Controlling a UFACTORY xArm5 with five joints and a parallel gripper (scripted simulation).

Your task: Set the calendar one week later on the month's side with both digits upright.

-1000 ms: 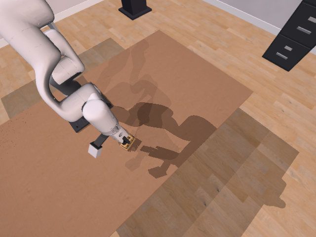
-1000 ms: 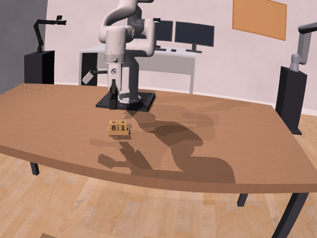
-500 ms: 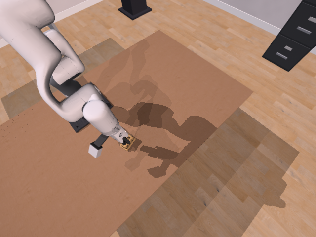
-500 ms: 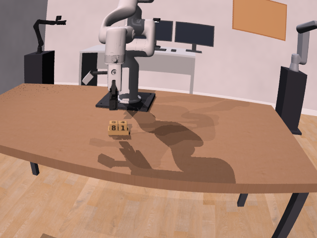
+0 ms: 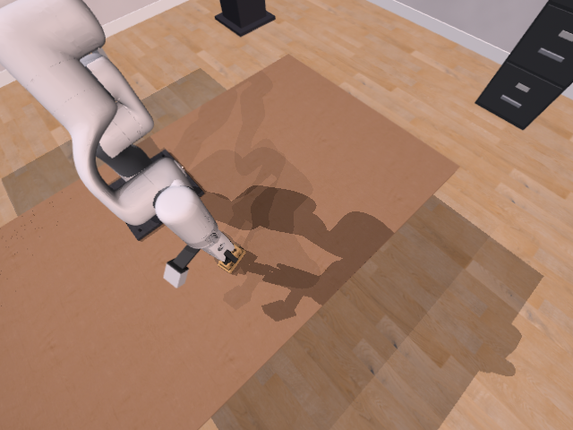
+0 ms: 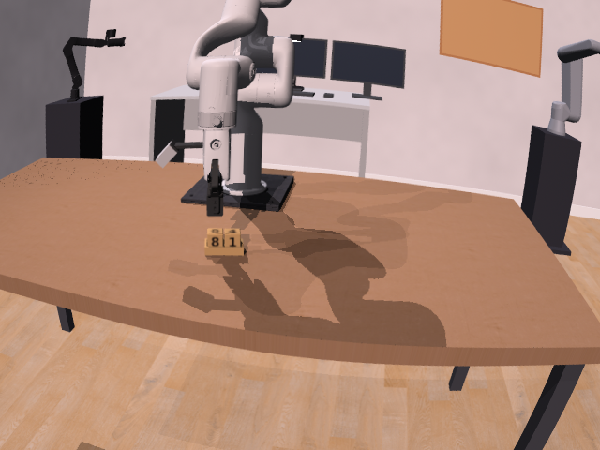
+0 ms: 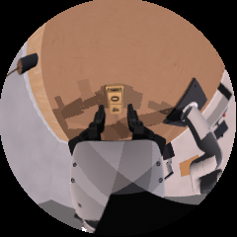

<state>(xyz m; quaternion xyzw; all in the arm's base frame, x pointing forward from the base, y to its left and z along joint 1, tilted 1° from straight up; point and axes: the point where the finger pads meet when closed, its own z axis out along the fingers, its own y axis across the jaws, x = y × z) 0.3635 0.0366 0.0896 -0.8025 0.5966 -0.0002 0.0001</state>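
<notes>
My hand is 9 cm above the wooden calendar tray and 2 cm to the right of it.
</notes>
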